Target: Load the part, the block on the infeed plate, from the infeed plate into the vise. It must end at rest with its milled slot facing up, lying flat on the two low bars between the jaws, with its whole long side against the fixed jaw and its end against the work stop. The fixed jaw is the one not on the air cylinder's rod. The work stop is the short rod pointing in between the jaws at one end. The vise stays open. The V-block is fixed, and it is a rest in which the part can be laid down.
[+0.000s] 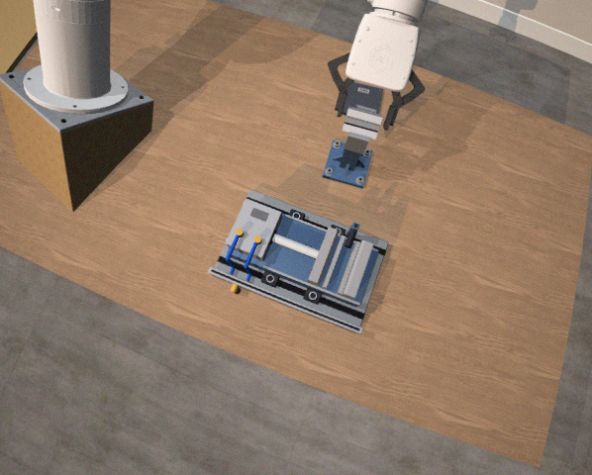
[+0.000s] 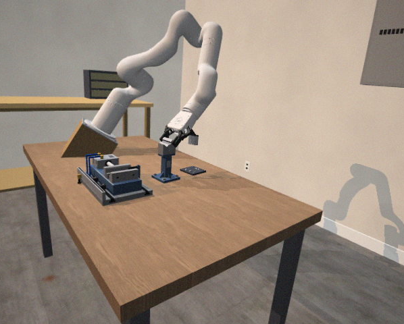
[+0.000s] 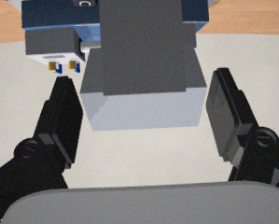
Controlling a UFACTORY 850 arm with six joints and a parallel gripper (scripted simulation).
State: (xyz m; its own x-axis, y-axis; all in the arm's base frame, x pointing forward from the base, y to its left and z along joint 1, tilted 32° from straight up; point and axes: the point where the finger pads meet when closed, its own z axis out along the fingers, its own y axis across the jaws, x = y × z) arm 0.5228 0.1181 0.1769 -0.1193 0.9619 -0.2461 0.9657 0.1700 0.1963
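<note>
Right now the part is 1 cm to the right of my hand and 1 cm below it. The rest, counted from my hand: work stop (8 cm ahead, 18 cm to the right, 8 cm below); V-block post (1 cm to the right, 11 cm below); infeed plate (5 cm behind, 15 cm to the left, 16 cm below).
</note>
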